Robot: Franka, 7 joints.
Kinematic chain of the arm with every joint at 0, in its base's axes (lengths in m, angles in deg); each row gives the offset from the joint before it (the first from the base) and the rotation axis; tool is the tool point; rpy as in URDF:
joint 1: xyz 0 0 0.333 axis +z
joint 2: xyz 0 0 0 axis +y
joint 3: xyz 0 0 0.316 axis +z
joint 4: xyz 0.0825 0 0 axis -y
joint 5: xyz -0.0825 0 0.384 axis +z
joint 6: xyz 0 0 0 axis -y
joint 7: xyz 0.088 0 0 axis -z
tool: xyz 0 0 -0.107 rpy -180 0 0
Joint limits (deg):
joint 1: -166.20..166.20
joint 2: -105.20..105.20
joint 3: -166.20..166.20
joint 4: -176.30..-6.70
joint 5: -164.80..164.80
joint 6: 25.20..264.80
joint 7: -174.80..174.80
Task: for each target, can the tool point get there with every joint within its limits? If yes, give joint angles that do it. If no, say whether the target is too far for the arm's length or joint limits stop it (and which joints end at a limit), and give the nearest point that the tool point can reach.
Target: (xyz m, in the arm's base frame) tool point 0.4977 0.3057 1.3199
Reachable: no: too far | nearest point 0.3723 0.2287 1.0713 | short by 0.289 m
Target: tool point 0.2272 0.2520 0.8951
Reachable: yes | joints 134.11 26.95 -105.53 -70.49 90.30 243.04 125.10
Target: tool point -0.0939 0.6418 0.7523
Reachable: yes | joints -58.95 -25.44 139.06 -73.27 -20.99 210.81 80.82
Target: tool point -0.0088 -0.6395 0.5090
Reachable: yes | joints -26.48 64.24 -85.76 -108.48 44.36 196.82 82.03
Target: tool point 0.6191 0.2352 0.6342
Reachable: yes | joints -123.15 -40.55 132.17 -54.22 125.21 208.99 -83.51
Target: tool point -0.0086 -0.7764 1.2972
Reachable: no: too far | nearest point -0.0060 -0.5380 1.0012 | short by 0.380 m
